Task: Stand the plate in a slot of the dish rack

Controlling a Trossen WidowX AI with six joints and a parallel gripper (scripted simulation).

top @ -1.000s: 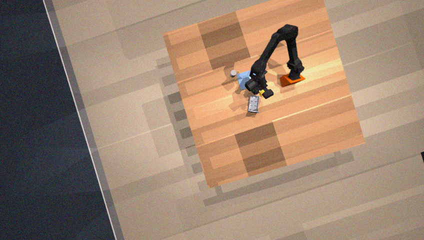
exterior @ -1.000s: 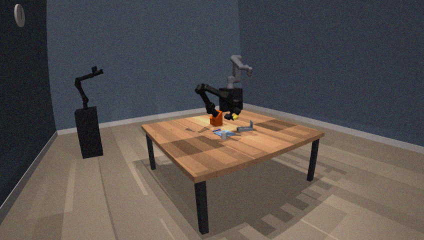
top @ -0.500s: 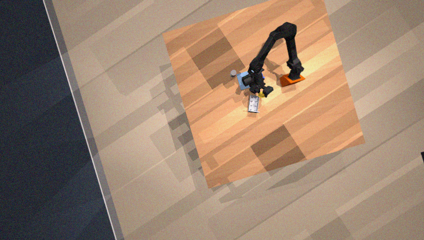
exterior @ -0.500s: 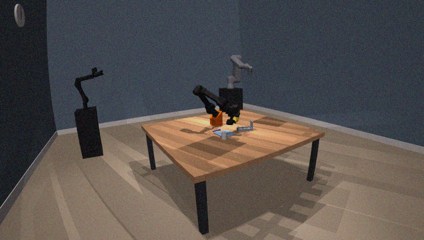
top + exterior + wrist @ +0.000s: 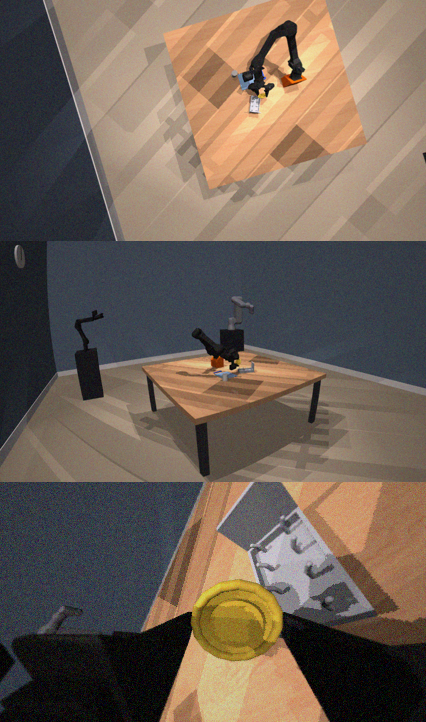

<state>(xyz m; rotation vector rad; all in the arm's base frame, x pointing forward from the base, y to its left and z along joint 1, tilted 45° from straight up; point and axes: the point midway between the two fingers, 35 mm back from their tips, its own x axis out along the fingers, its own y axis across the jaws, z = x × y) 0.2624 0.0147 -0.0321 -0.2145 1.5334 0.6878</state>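
Right now my gripper tip is 50 mm short of the grey dish rack, 40 mm to the right of it and 50 mm above it. From my gripper tip the other things lie so: small yellow plate: 10 mm to the right; grey cup: 140 mm ahead, 240 mm to the right, 50 mm below; blue spoon: 80 mm behind, 160 mm to the right, 70 mm below.
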